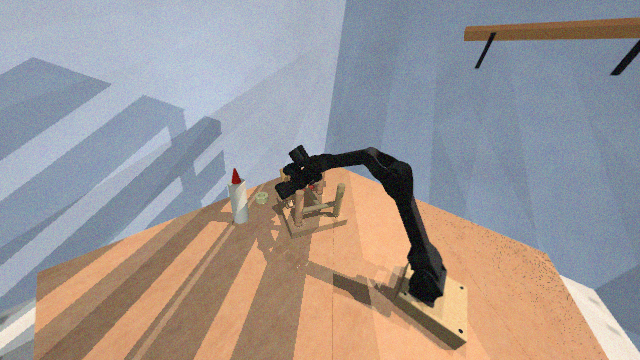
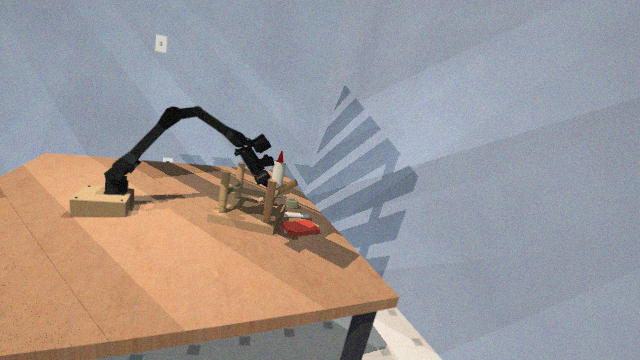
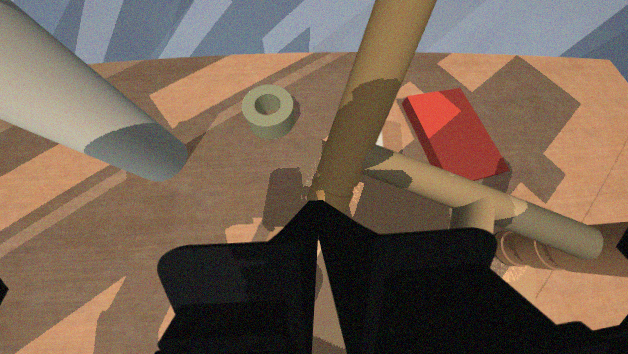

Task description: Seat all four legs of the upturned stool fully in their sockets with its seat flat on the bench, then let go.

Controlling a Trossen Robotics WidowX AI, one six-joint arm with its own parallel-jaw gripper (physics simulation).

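Where they show: gripper, between the fingertips: (image 3: 315, 207); arm's base, origin of its link: (image 1: 422, 290) (image 2: 115, 191).
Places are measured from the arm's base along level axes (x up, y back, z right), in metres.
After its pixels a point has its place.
Note:
The upturned wooden stool has its seat (image 1: 320, 225) @(x -0.023, y -0.386, z 0.023 m) (image 2: 240, 224) @(x -0.039, y -0.433, z 0.203 m) flat on the bench. Three legs (image 1: 298, 207) @(x 0.078, y -0.452, z -0.050 m) (image 2: 224, 191) @(x 0.068, y -0.372, z 0.138 m) stand upright, joined by stretchers (image 3: 428, 180) @(x 0.057, y -0.588, z 0.095 m). The fourth leg (image 2: 286, 186) @(x 0.079, y -0.641, z 0.080 m) (image 3: 370, 102) @(x 0.078, y -0.631, z 0.060 m) leans outward at a slant, and its foot sits at the seat's socket. My gripper (image 1: 281, 193) @(x 0.050, y -0.580, z 0.024 m) (image 2: 263, 179) @(x 0.050, y -0.580, z 0.024 m) (image 3: 315, 207) @(x 0.050, y -0.580, z 0.024 m) is shut and empty. Its fingertips are right against the foot of the leaning leg, on the stool's far side.
A white glue bottle (image 1: 238, 203) @(x 0.051, y -0.651, z -0.170 m) (image 2: 278, 171) @(x 0.085, y -0.666, z -0.125 m) (image 3: 154, 151) @(x -0.009, y -0.661, z -0.127 m) with a red cap, a green ring (image 1: 261, 197) @(x -0.024, y -0.708, z -0.026 m) (image 2: 291, 203) @(x -0.031, y -0.708, z 0.013 m) (image 3: 267, 110) @(x -0.053, y -0.736, z -0.020 m), a red block (image 2: 301, 227) @(x -0.038, y -0.671, z 0.243 m) (image 3: 449, 130) @(x -0.038, y -0.676, z 0.219 m) and a small white cylinder (image 2: 297, 215) @(x -0.040, y -0.698, z 0.128 m) lie around the stool. The arm's base plate (image 1: 451, 318) @(x 0.002, y 0.073, z -0.027 m) is at the near right.

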